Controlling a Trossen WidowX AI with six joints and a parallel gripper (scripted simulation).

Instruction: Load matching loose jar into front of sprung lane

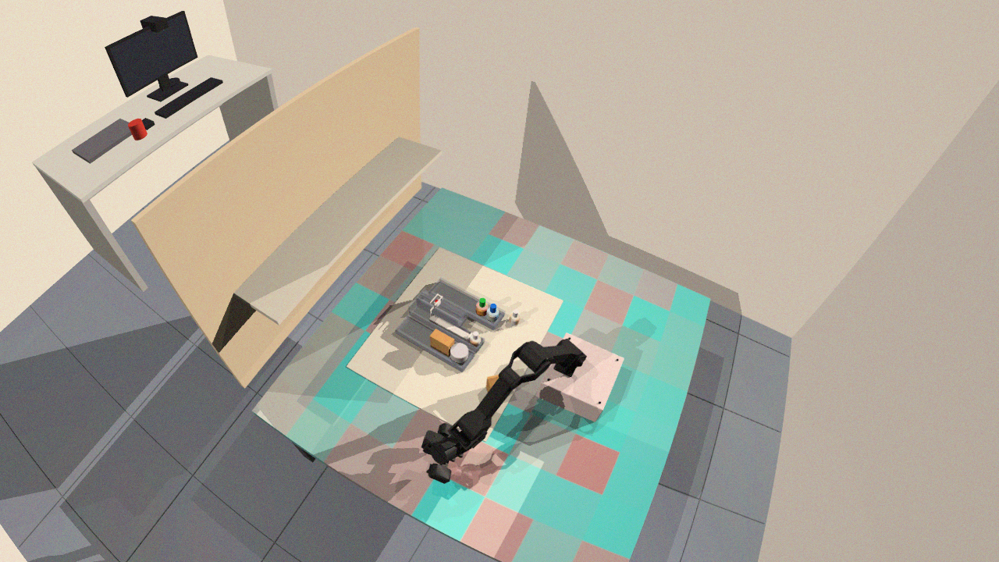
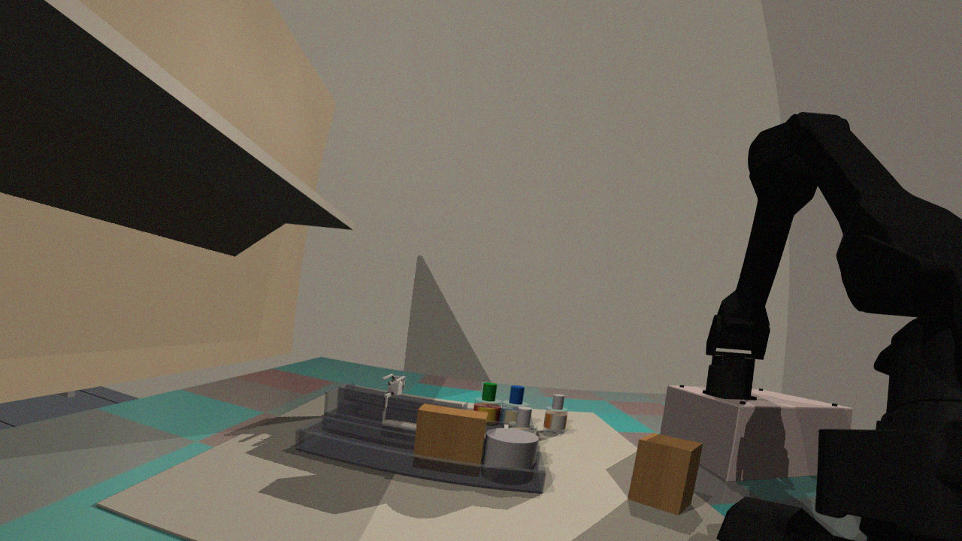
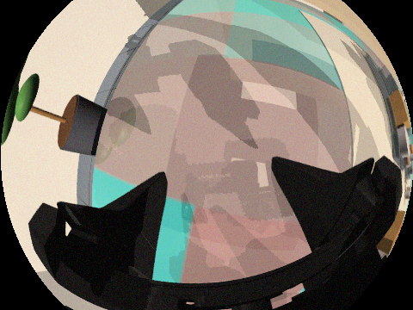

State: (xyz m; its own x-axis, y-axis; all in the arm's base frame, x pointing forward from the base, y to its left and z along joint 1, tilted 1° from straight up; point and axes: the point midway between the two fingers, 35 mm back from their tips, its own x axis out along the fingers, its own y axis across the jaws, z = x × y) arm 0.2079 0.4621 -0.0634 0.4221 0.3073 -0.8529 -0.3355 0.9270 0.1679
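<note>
My gripper tip is 18 cm short of the orange box, 38 cm to the left of it and 2 cm below it. From my gripper tip the other things lie so: grey cylinder: 11 cm ahead, 38 cm to the right, 1 cm above; grey lane rack: 24 cm ahead, 48 cm to the right.
</note>
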